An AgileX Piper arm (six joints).
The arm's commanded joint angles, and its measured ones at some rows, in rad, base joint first. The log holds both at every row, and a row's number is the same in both.
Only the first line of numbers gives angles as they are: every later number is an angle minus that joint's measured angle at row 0.
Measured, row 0:
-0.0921 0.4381 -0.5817 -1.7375 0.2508 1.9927
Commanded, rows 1 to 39:
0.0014 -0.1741 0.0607 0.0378 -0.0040 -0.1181
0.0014 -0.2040 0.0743 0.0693 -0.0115 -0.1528
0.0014 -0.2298 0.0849 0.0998 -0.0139 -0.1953
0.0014 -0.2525 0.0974 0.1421 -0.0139 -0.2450
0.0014 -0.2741 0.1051 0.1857 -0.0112 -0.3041
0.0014 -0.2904 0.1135 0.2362 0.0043 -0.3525
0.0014 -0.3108 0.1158 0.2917 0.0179 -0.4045
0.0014 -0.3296 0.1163 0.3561 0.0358 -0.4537
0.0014 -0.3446 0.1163 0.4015 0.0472 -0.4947
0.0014 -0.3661 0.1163 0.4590 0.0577 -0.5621
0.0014 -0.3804 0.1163 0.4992 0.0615 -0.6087
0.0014 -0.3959 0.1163 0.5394 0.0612 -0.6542
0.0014 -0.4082 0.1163 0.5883 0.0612 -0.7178
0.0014 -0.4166 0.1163 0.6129 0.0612 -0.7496
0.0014 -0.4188 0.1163 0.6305 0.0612 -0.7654
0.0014 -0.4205 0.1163 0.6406 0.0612 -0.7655
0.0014 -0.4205 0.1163 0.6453 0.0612 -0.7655
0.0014 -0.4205 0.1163 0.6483 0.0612 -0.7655
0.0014 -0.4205 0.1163 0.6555 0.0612 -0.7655
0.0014 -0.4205 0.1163 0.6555 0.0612 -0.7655
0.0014 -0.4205 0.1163 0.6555 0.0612 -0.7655
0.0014 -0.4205 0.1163 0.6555 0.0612 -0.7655
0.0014 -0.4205 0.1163 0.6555 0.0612 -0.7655
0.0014 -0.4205 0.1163 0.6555 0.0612 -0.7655
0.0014 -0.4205 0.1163 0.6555 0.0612 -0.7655
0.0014 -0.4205 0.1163 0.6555 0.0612 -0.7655
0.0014 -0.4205 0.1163 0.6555 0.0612 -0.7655
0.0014 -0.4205 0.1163 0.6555 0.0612 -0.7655
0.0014 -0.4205 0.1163 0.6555 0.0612 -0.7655
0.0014 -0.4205 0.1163 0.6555 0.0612 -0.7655
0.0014 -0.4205 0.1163 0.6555 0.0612 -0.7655
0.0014 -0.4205 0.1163 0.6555 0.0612 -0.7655
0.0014 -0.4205 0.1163 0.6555 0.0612 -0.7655
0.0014 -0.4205 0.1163 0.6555 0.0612 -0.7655
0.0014 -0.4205 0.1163 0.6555 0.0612 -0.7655
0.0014 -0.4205 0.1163 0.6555 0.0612 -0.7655
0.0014 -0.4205 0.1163 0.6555 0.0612 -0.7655
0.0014 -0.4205 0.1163 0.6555 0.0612 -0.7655
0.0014 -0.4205 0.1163 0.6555 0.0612 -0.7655
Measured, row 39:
0.0000 -0.4163 0.1124 0.6549 0.0585 -0.7558
